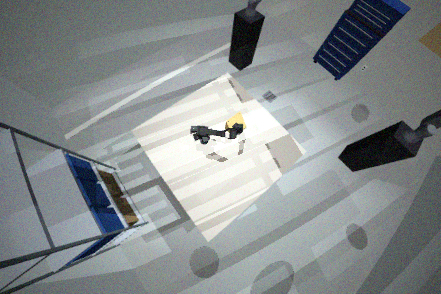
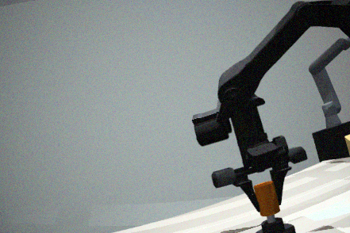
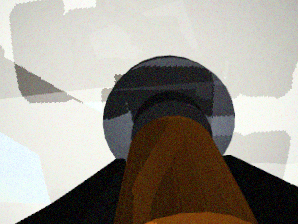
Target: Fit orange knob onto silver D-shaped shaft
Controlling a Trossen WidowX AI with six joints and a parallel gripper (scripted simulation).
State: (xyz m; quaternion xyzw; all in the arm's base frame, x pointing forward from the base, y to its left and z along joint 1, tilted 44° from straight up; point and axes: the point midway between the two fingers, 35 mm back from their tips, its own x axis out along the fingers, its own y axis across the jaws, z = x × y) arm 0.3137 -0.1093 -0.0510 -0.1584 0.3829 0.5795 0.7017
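Right now my gripper tip is 30 mm below the orange knob. From my gripper tip the other things lie so: dark round pedestal (40 mm below).
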